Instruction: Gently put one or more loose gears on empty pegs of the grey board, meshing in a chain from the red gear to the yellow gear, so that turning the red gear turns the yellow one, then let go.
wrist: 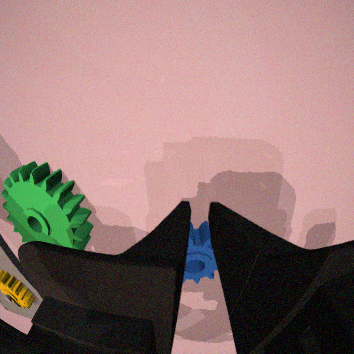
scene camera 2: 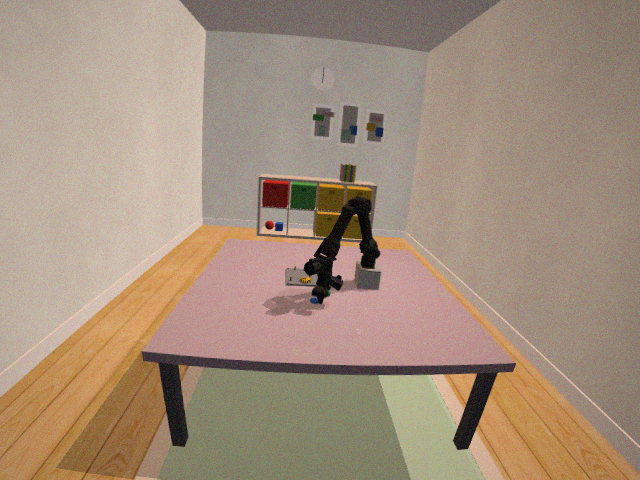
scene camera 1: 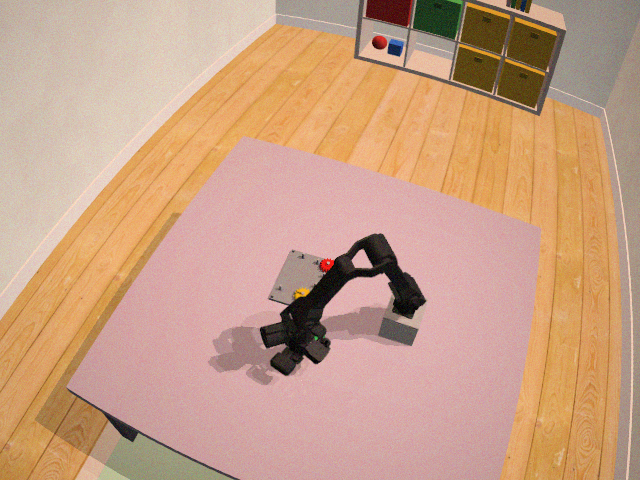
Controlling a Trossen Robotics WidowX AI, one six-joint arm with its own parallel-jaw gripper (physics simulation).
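Places are measured from the arm's base along level axes (x ahead, y left, z up), in millimetres.
Pixels of known places: gripper, between the fingertips: (wrist: 198, 208) (scene camera 2: 320, 303) (scene camera 1: 296, 360); arm's base, origin of its link: (scene camera 2: 367, 265) (scene camera 1: 405, 306).
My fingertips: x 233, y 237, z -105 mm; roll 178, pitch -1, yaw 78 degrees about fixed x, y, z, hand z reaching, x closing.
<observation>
Ahead of a thing's pixels: the offset from my fingertips to its top centre. "spot": to the spot under its first point. Level surfaces: height alone.
My gripper (scene camera 2: 320, 299) (wrist: 198, 208) is low over the table, its fingers nearly together and shut on the blue gear {dx +27, dy -7, dz +16 mm} (scene camera 2: 313, 300) (wrist: 198, 265); the fingers hide both sides of that gear. The loose green gear {dx -13, dy -93, dz +16 mm} (scene camera 1: 315, 337) (scene camera 2: 328, 293) (wrist: 46, 207) lies on the table to the left of the fingers in the wrist view. The grey board {dx +92, dy -275, dz +30 mm} (scene camera 1: 289, 273) (scene camera 2: 290, 279) carries the red gear {spot: dx +54, dy -346, dz +23 mm} (scene camera 1: 326, 265) and the yellow gear {spot: dx +78, dy -207, dz +30 mm} (scene camera 1: 301, 293) (scene camera 2: 305, 280) (wrist: 15, 289). Several bare pegs show on the board; the arm hides part of it.
The arm's grey base block (scene camera 1: 398, 330) (scene camera 2: 367, 279) stands on the pink table {dz -1 mm} (scene camera 1: 392, 403) (scene camera 2: 413, 320), right of the board. The forearm passes over the board's edge beside the red and yellow gears. A shelf unit (scene camera 2: 258, 206) stands beyond the table.
</observation>
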